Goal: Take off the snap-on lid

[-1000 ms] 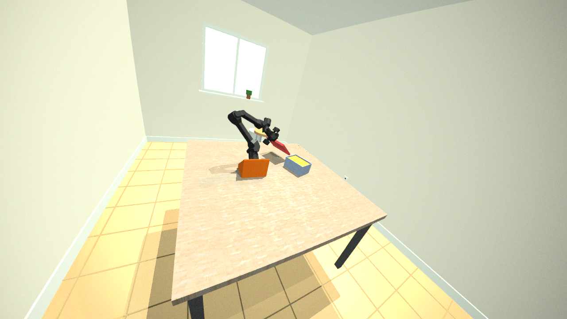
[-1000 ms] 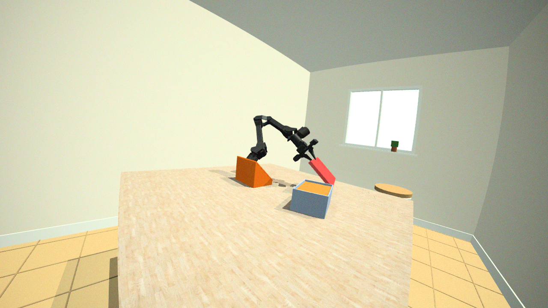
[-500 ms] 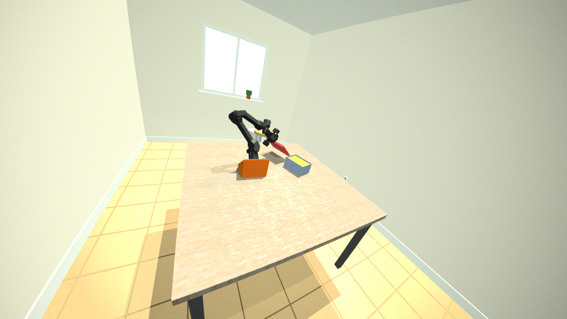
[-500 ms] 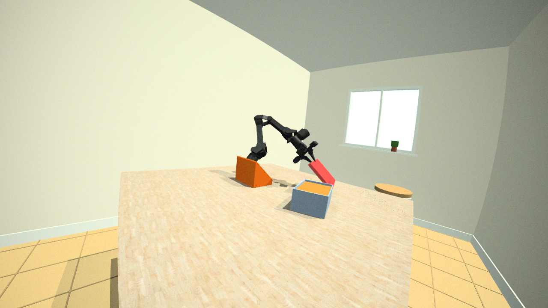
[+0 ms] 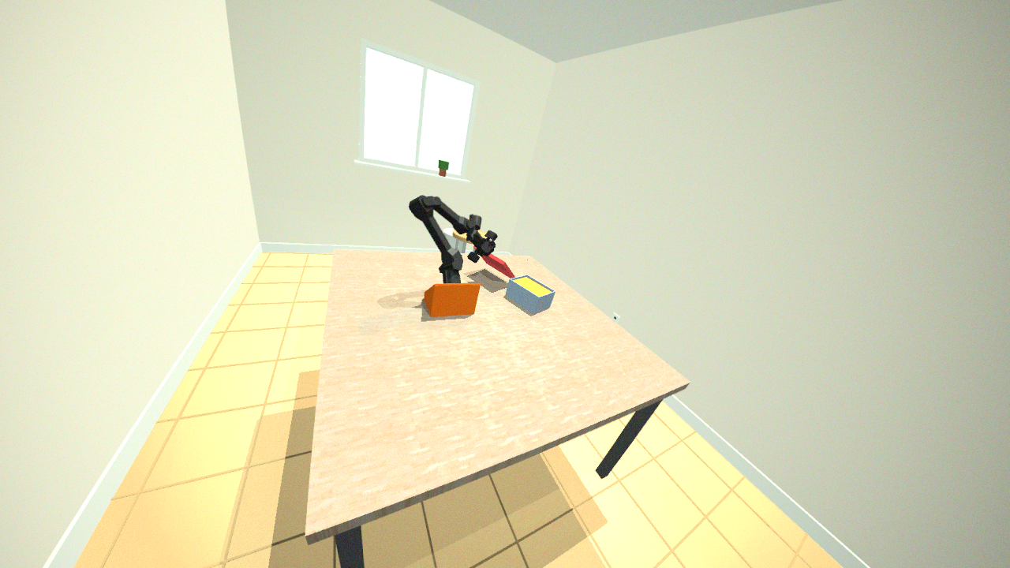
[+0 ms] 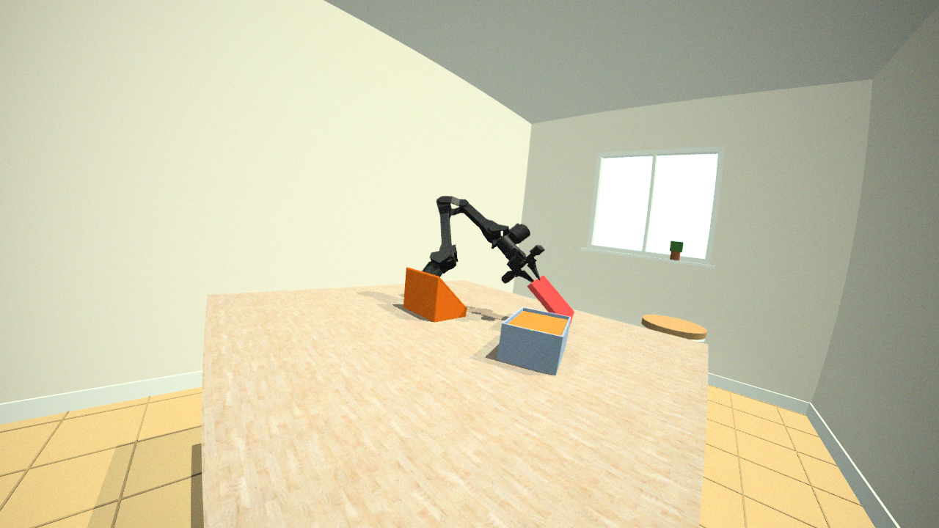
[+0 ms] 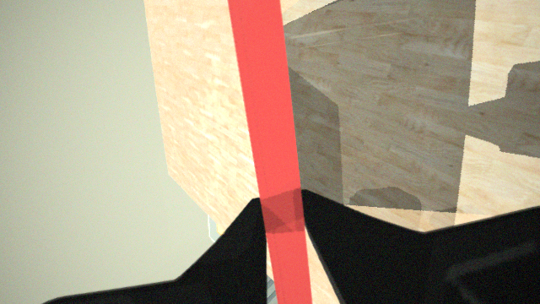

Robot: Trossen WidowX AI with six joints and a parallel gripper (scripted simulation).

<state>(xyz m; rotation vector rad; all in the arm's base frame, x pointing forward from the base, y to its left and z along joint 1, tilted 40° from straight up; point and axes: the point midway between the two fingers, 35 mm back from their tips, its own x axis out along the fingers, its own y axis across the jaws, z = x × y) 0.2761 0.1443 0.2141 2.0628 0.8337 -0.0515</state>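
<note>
Now: gripper tip 60 mm short of the red lid, 20 mm to the right of it and 50 mm above it. Also, from my gripper tip: blue storage box: 140 mm ahead, 250 mm to the right, 110 mm below.
</note>
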